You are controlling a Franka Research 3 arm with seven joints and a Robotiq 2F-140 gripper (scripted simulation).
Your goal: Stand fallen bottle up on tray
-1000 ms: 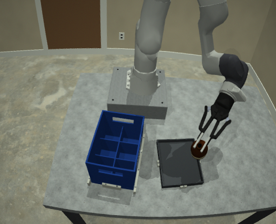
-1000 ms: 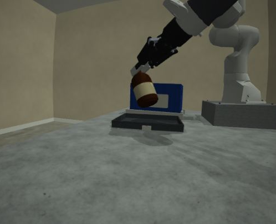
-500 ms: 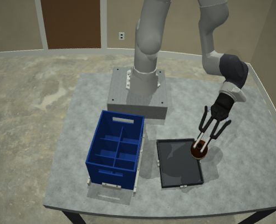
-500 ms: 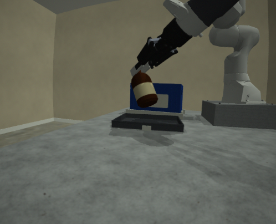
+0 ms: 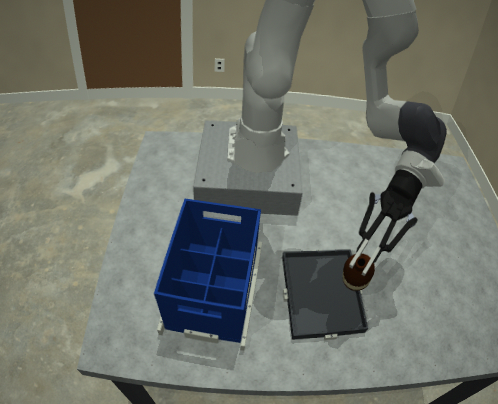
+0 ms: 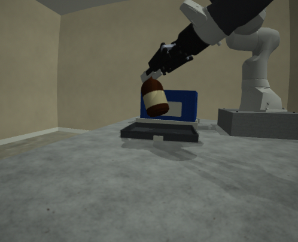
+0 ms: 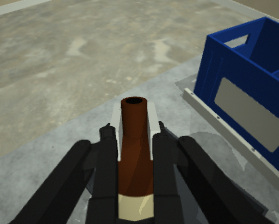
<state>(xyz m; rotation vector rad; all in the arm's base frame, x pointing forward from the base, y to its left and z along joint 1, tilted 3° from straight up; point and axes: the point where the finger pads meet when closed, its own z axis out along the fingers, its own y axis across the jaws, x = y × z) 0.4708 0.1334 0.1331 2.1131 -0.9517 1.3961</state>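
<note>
My hand is 1 cm past the brown bottle and 6 cm above it. The rest, counted from my hand: blue crate: 10 cm behind, 32 cm to the right, 13 cm below; then dark grey tray: 4 cm behind, 4 cm to the right, 20 cm below.
</note>
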